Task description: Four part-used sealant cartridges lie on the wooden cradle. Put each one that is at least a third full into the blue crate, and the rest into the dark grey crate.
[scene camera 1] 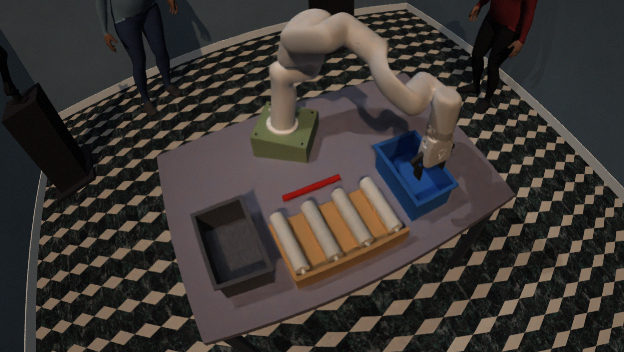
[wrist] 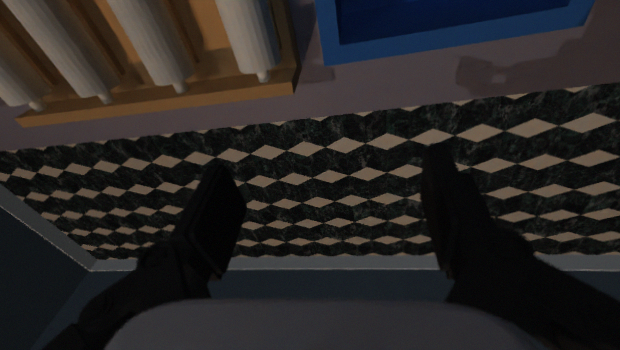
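Pixels of known places: gripper, fingertip midpoint: [scene camera 1: 428,171] [wrist: 323,178]; arm's base, link origin: [scene camera 1: 282,124].
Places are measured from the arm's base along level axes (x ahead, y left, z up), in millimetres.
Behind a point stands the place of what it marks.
Observation:
Four pale cartridges lie side by side on the wooden cradle [scene camera 1: 352,257] @(x 596, y -132, z -23 mm) [wrist: 225,95] @(x 615, y -4, z -22 mm): the leftmost cartridge [scene camera 1: 290,242] @(x 443, y -254, z -12 mm) [wrist: 12,82] @(x 512, y -252, z -20 mm), the second cartridge [scene camera 1: 320,230] @(x 462, y -154, z -13 mm) [wrist: 60,50] @(x 507, y -147, z -14 mm), the third cartridge [scene camera 1: 352,216] @(x 482, y -44, z -13 mm) [wrist: 150,40] @(x 533, y -41, z -14 mm) and the rightmost cartridge [scene camera 1: 380,204] @(x 504, y 59, z -15 mm) [wrist: 247,35] @(x 564, y 60, z -13 mm). Their nozzles point to the table's front edge; fill levels cannot be seen. The blue crate [scene camera 1: 432,206] @(x 614, y 233, z -64 mm) [wrist: 450,37] @(x 620, y 235, z 23 mm) stands right of the cradle, the dark grey crate [scene camera 1: 245,283] @(x 478, y -449, z -29 mm) left of it. My gripper [scene camera 1: 431,171] @(x 598, y 143, z 188 mm) [wrist: 323,178] @(x 598, y 143, z 188 mm) is open and empty, over the blue crate in the scene view.
A red bar [scene camera 1: 311,187] @(x 269, y -56, z -77 mm) lies on the table [scene camera 1: 200,170] @(x -89, y -364, z -97 mm) behind the cradle. The arm's green base block [scene camera 1: 282,145] @(x 86, y -54, z -14 mm) stands at the back. The right end of the cradle is close to the blue crate, and the left end is close to the dark grey crate.

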